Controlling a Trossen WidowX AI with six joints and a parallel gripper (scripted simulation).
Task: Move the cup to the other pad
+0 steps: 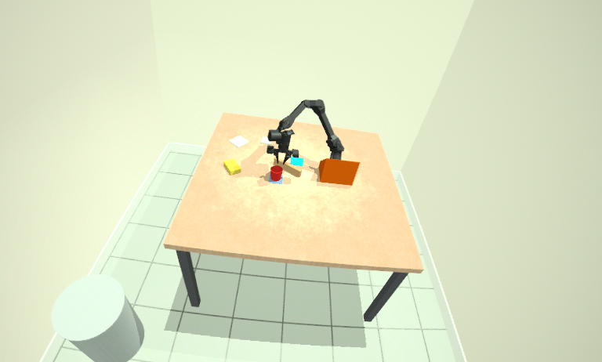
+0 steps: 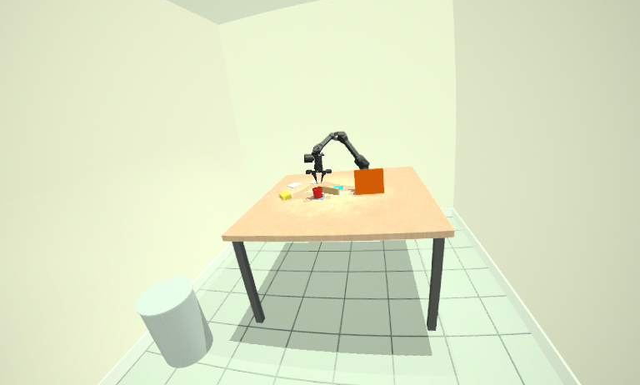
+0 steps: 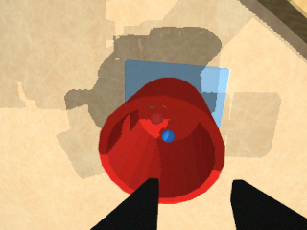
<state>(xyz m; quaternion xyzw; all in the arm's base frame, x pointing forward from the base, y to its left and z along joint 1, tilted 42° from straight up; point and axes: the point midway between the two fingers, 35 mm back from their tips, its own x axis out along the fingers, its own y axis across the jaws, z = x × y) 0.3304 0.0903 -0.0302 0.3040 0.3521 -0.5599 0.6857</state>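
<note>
Right now the red cup is 20 mm ahead of my gripper tip, 10 mm to the left of it and 70 mm below it. The rest, counted from my gripper tip: blue marble (20 mm ahead, 30 mm to the left, 90 mm below); blue pad (10 mm ahead, 10 mm to the left, 120 mm below).
</note>
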